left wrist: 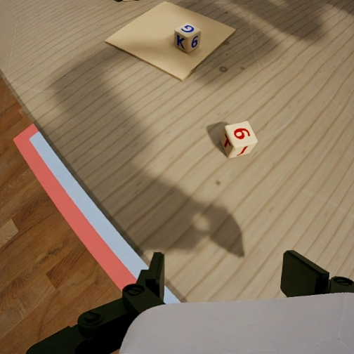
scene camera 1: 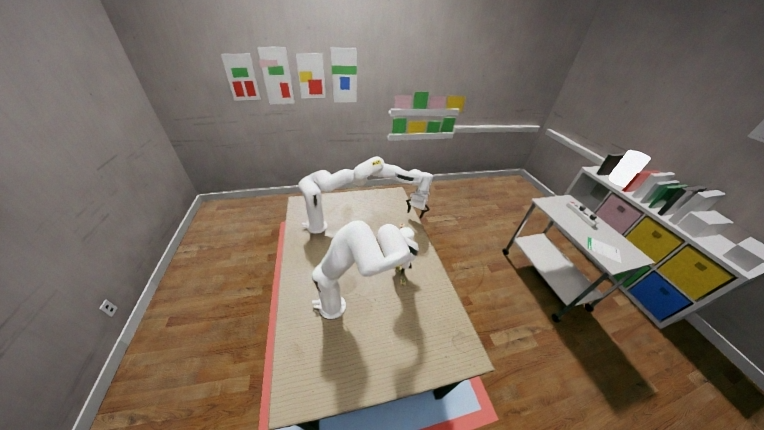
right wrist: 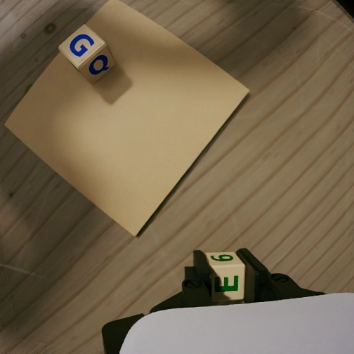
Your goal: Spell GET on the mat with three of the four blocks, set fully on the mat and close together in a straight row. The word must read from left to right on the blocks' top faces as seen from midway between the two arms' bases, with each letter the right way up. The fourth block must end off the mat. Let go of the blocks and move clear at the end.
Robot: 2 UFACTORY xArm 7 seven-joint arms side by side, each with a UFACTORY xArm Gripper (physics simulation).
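The tan mat (left wrist: 145, 42) (right wrist: 135, 155) lies on the table. A block with a blue G on top (left wrist: 187, 37) (right wrist: 86, 52) stands on it, near one edge. A block with a red 6 on top (left wrist: 239, 139) stands on the table off the mat. My right gripper (scene camera 1: 403, 269) (right wrist: 218, 267) is shut on the block with a green E and a green 6 (right wrist: 229, 287), beyond the mat's near corner in the right wrist view; its height is unclear. My left gripper (scene camera 1: 417, 208) (left wrist: 224, 271) is open and empty, above the table edge. I cannot make out a fourth block.
The wooden table (scene camera 1: 368, 341) carries both arms. The right arm hides part of the tabletop in scene camera 1. A red and blue rug (left wrist: 70, 210) shows beyond the table edge. A white trolley (scene camera 1: 556, 200) and a shelf unit stand apart at the right.
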